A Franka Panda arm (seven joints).
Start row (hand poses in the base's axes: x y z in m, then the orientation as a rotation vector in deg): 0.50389, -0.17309, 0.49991, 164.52, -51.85, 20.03
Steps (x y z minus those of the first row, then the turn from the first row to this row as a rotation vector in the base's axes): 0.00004, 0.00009, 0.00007, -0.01, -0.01, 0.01; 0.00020, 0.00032, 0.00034, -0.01, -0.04, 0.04; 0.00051, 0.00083, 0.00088, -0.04, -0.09, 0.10; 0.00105, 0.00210, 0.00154, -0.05, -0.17, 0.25; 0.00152, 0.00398, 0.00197, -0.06, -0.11, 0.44; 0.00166, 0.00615, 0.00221, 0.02, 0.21, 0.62; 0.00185, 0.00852, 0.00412, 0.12, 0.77, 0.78; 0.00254, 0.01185, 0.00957, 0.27, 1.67, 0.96; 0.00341, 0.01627, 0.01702, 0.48, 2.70, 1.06; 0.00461, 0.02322, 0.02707, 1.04, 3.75, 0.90; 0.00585, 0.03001, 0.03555, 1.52, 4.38, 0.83; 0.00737, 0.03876, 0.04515, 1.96, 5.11, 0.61
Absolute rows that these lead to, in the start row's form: 0.50393, -0.17300, 0.49998, 164.52, -51.83, 20.05; 0.50409, -0.17277, 0.50025, 164.54, -51.80, 20.10; 0.50440, -0.17226, 0.50079, 164.55, -51.71, 20.19; 0.50494, -0.17099, 0.50145, 164.63, -51.51, 20.32; 0.50541, -0.16911, 0.50188, 164.72, -51.22, 20.25; 0.50555, -0.16694, 0.50212, 164.86, -50.95, 19.77; 0.50574, -0.16457, 0.50403, 164.99, -50.68, 18.93; 0.50643, -0.16124, 0.50948, 165.13, -50.34, 17.58; 0.50730, -0.15682, 0.51693, 165.26, -50.11, 16.00; 0.50850, -0.14987, 0.52698, 165.55, -50.39, 14.24; 0.50974, -0.14308, 0.53546, 165.85, -50.58, 13.12; 0.51126, -0.13433, 0.54506, 166.02, -50.94, 11.86
